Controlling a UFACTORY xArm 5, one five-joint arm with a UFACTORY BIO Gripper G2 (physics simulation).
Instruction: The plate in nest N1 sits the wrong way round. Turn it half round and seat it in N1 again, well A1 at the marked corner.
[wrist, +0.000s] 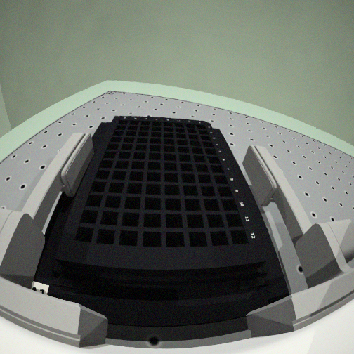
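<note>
The black plate (162, 185) lies in the black nest (150, 307), with its square wells facing up. White numbers run down its right edge, with 12 at the near end. Small marks along its far edge are too small to read. A white label (40, 287) is at the nest's near left corner, partly hidden by the gripper. My gripper (169, 169) is open, with one finger pad on the left side of the plate and one on the right. Gaps show between the pads and the plate's well area.
A light grey board (320, 170) with rows of small holes lies around the nest. Its pale green border (210, 99) runs along the back. A plain green surface is beyond it.
</note>
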